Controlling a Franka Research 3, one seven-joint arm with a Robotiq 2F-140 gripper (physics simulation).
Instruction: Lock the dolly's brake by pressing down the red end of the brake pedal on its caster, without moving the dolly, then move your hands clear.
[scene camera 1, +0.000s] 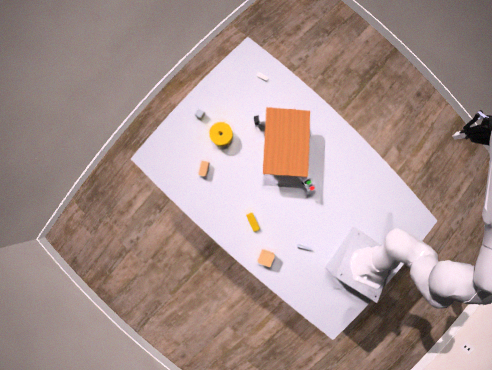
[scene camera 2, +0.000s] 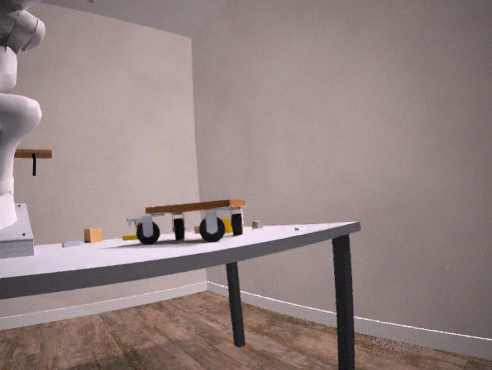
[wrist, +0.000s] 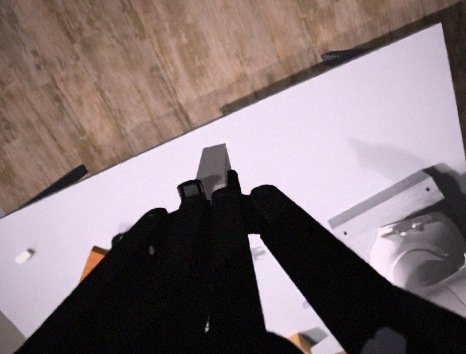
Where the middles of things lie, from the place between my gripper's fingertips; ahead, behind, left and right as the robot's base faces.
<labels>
I see my gripper 450 mm short of the dolly (scene camera 1: 287, 131), 320 mm to the right of it and 470 mm above it.
</labels>
